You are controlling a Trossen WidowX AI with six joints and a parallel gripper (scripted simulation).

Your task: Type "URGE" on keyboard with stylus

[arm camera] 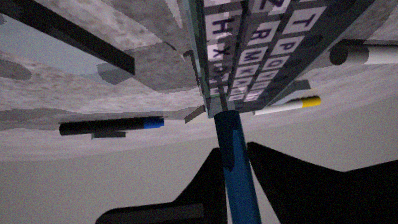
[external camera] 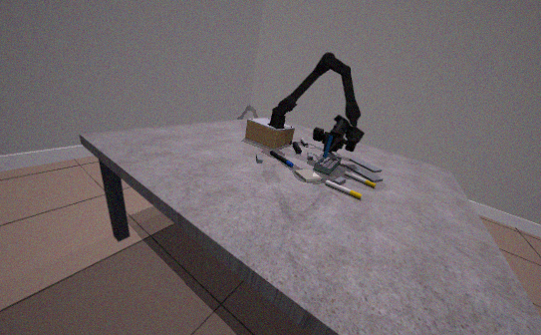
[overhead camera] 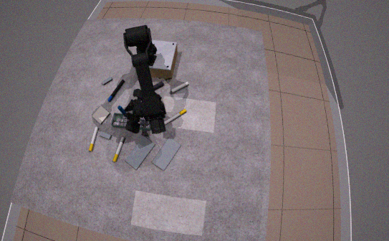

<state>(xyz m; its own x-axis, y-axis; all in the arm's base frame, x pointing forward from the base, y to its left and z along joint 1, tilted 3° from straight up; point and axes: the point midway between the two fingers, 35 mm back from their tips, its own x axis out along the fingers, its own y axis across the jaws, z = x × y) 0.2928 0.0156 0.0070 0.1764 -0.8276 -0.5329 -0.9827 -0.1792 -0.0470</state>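
Right now my gripper tip is 12 cm short of the grey block, 8 cm to the left of it and 6 cm above it. From my gripper tip the other things lie so: pale pad (15 cm to the right, 6 cm below, 2 cm ahead); blue stylus (1 cm below).
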